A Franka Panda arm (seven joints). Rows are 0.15 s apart.
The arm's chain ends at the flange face. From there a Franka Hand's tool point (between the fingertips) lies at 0.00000 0.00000 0.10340 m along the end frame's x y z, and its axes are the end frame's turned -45 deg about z.
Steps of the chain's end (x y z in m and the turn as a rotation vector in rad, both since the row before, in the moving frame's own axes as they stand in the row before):
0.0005 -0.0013 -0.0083 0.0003 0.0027 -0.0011
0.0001 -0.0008 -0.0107 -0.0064 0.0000 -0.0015
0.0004 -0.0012 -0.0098 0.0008 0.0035 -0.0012
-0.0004 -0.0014 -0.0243 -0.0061 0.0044 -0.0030
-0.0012 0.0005 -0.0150 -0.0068 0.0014 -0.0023
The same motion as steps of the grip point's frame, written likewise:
0.0015 -0.0004 -0.0083 -0.0017 0.0021 -0.0011
0.0002 0.0000 -0.0107 -0.0045 -0.0045 -0.0015
0.0014 -0.0004 -0.0098 -0.0019 0.0030 -0.0012
0.0006 -0.0005 -0.0243 -0.0074 -0.0012 -0.0030
-0.0016 0.0001 -0.0150 -0.0058 -0.0038 -0.0023

